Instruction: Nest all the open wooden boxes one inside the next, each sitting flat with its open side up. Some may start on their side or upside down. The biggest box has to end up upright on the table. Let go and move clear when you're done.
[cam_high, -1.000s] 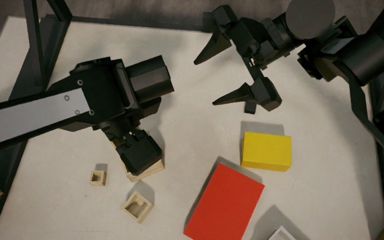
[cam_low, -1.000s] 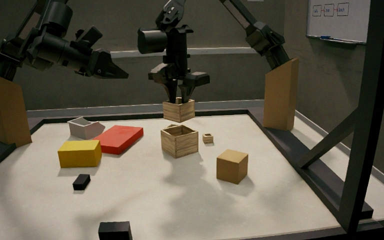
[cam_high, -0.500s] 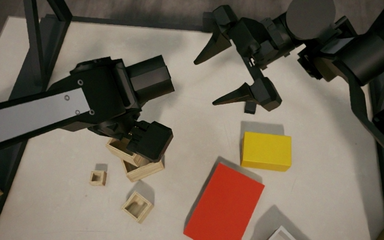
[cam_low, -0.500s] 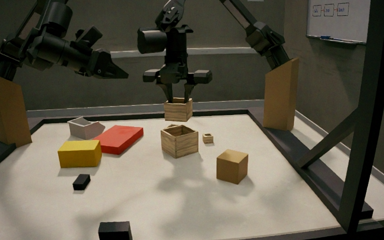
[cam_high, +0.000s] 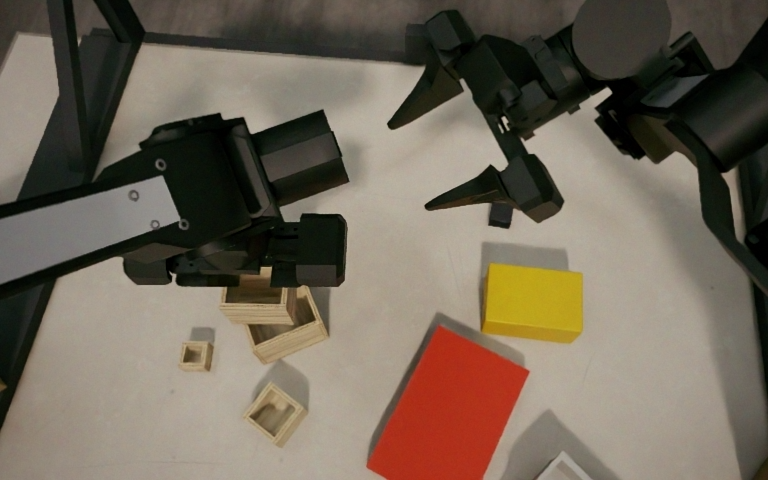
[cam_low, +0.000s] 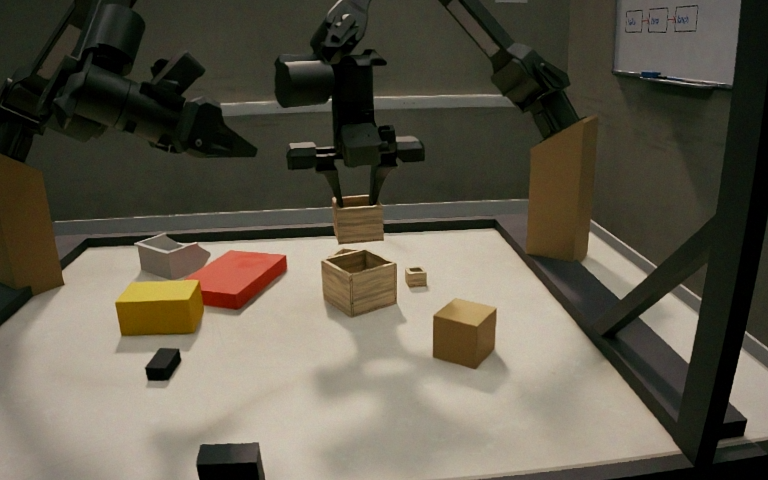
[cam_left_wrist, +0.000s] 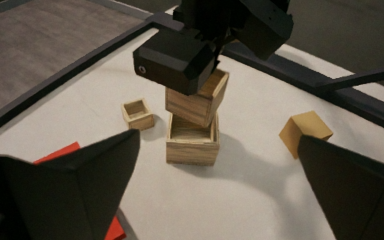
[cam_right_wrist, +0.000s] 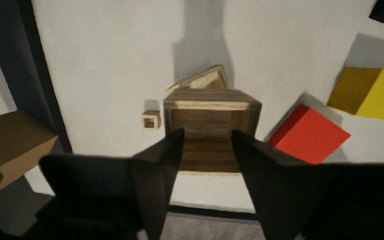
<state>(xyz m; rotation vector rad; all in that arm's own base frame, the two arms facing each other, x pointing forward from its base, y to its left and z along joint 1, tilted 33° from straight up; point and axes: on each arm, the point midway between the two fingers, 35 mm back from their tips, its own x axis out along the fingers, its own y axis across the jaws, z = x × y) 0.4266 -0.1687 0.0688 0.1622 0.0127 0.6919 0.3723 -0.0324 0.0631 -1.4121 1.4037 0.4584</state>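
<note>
My right gripper is now 150 mm above the biggest wooden box. Round my right hand: tan cube 170 mm behind, 120 mm to the right, 140 mm below; red slab 90 mm ahead, 200 mm to the left, 160 mm below; smallest wooden box 50 mm ahead, 90 mm to the right, 160 mm below.
</note>
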